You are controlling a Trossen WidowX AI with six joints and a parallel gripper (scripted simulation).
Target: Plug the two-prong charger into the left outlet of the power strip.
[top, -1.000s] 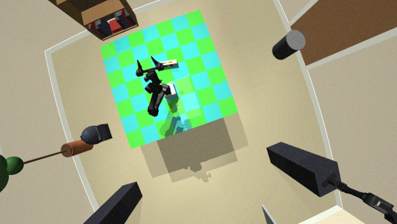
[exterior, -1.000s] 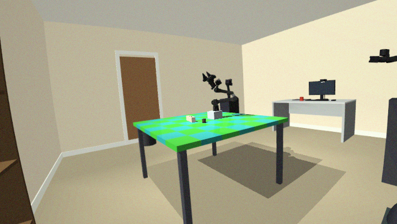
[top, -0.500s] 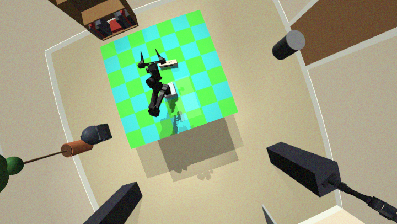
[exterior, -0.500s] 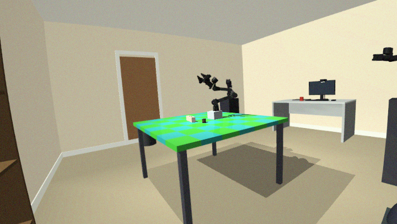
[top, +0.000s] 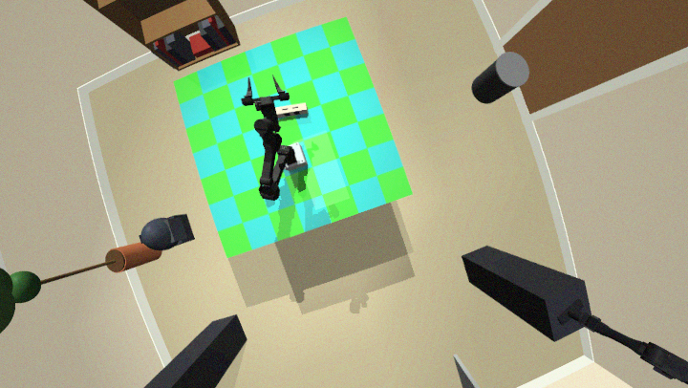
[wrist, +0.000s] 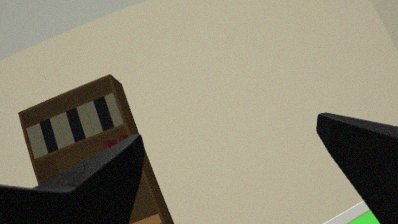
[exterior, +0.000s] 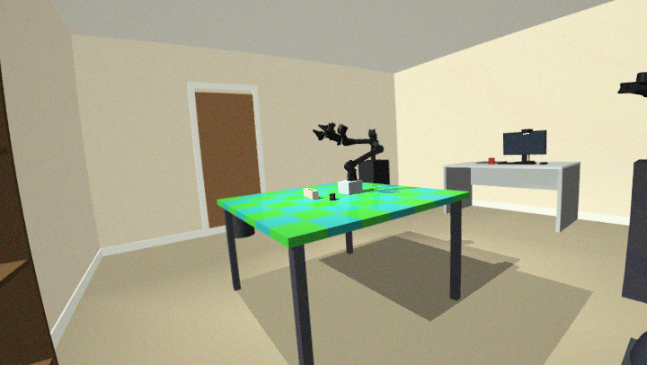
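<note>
My gripper tip is now 47 cm above the black two-prong charger, 20 cm to the right of it and 4 cm short of it.
</note>
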